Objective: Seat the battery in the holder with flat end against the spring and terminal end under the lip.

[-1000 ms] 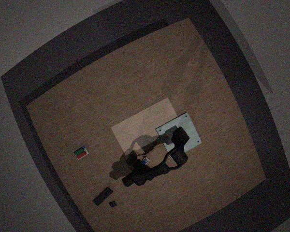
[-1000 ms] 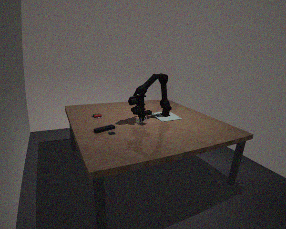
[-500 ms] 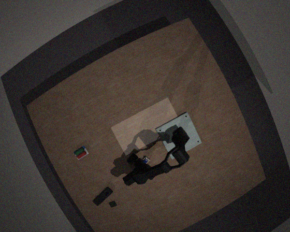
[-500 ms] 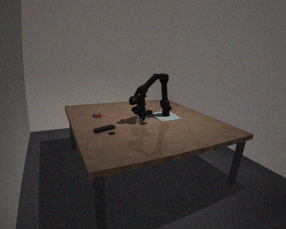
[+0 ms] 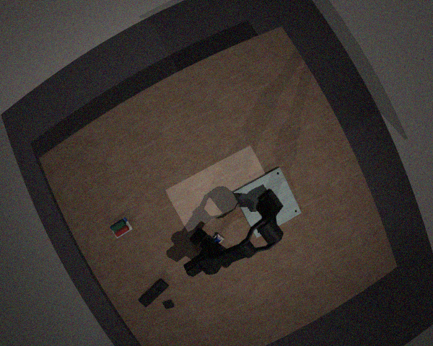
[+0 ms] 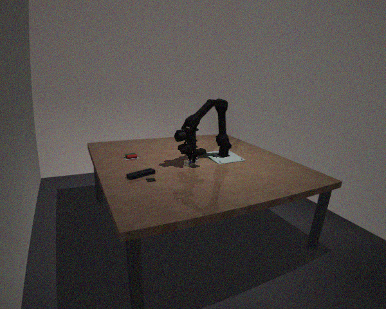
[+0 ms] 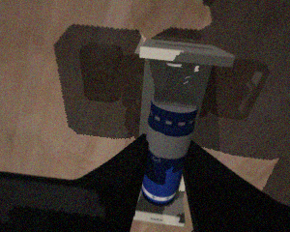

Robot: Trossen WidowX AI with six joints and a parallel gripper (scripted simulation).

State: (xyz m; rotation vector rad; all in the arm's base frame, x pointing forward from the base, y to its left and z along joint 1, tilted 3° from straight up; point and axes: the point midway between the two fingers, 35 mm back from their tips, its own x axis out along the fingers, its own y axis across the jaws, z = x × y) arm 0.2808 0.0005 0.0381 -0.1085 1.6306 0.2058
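Right now my gripper tip is 10 mm below the battery. Round my gripper tip: black remote: 370 mm ahead, 20 mm to the left, 10 mm above; then black battery door: 350 mm ahead, 110 mm to the left, 10 mm below.
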